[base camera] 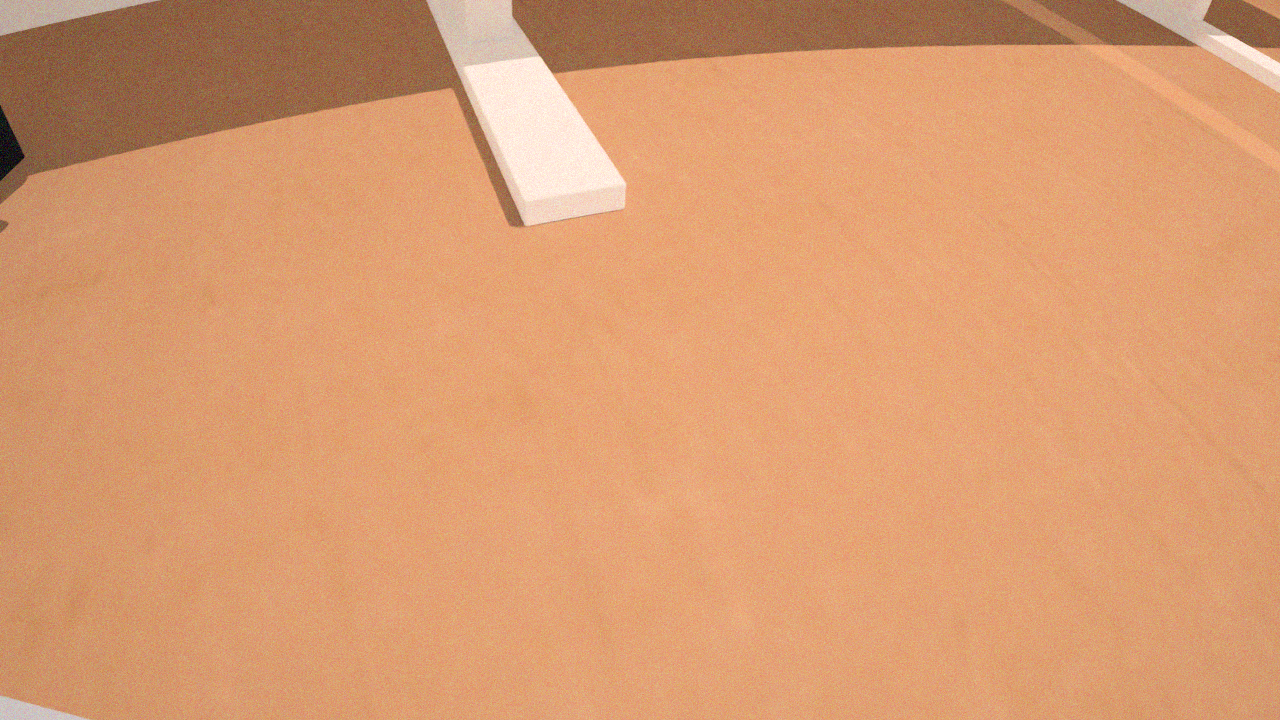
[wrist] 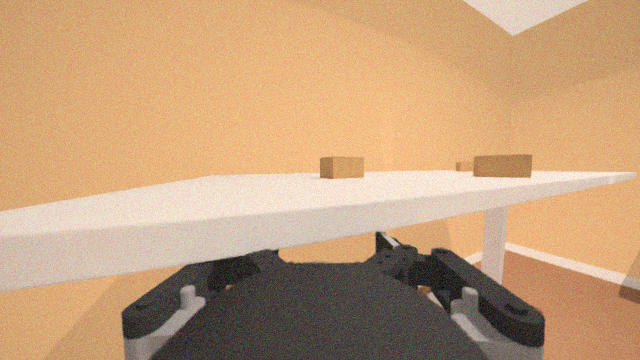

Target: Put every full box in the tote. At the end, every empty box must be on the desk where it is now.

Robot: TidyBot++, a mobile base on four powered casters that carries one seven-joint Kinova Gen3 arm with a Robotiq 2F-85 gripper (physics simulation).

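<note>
Three brown boxes stand on the white desk (wrist: 240, 197) in the wrist view. One box (wrist: 342, 167) is near the middle, a larger-looking box (wrist: 502, 166) is at the right, and part of a third box (wrist: 464, 165) shows behind that one. The view is low, so their tops are hidden and I cannot tell which are full or empty. My gripper (wrist: 326, 242) is open and empty, low at the desk's near edge, well short of the boxes. Its left fingertip is hidden by the desk edge. The tote does not show in either view.
In the base camera view a white desk foot (base camera: 550, 134) points toward the base, and part of another foot (base camera: 1244, 58) shows at the top right. A black object (base camera: 7, 147) is cut off at the left edge. A desk leg (wrist: 495, 245) stands at the right in the wrist view.
</note>
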